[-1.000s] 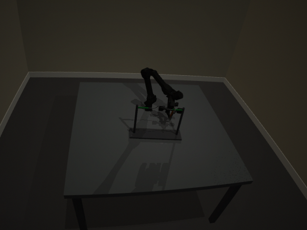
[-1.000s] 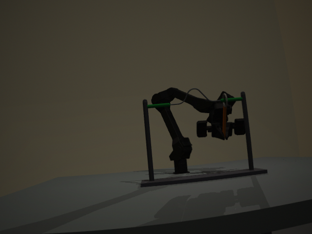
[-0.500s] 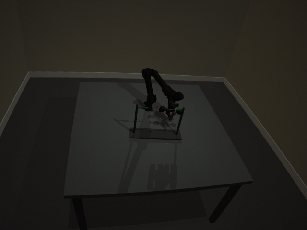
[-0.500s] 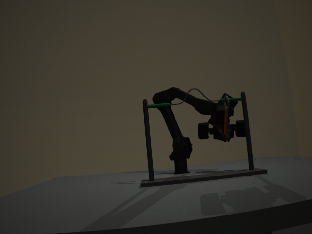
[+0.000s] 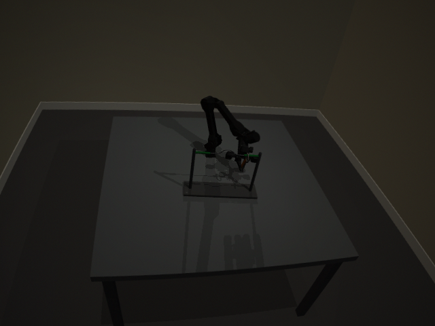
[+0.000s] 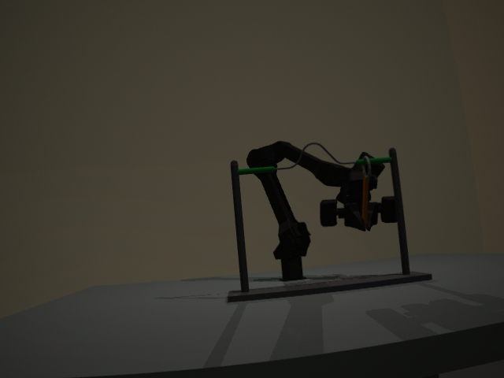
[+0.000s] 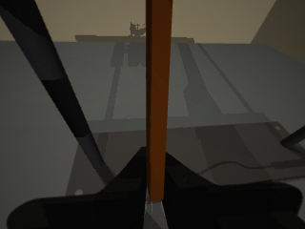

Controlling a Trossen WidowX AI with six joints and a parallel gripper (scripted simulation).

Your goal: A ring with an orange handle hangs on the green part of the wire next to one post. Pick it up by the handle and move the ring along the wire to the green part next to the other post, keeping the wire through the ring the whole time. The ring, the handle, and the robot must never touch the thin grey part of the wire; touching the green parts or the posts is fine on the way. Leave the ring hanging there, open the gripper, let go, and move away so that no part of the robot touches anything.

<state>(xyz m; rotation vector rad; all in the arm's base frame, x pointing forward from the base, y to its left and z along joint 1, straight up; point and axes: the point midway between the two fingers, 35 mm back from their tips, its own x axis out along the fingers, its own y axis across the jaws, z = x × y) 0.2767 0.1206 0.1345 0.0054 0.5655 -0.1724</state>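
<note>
Now: gripper tip 9 cm below the ring with orange handle and 2 cm short of it.
</note>
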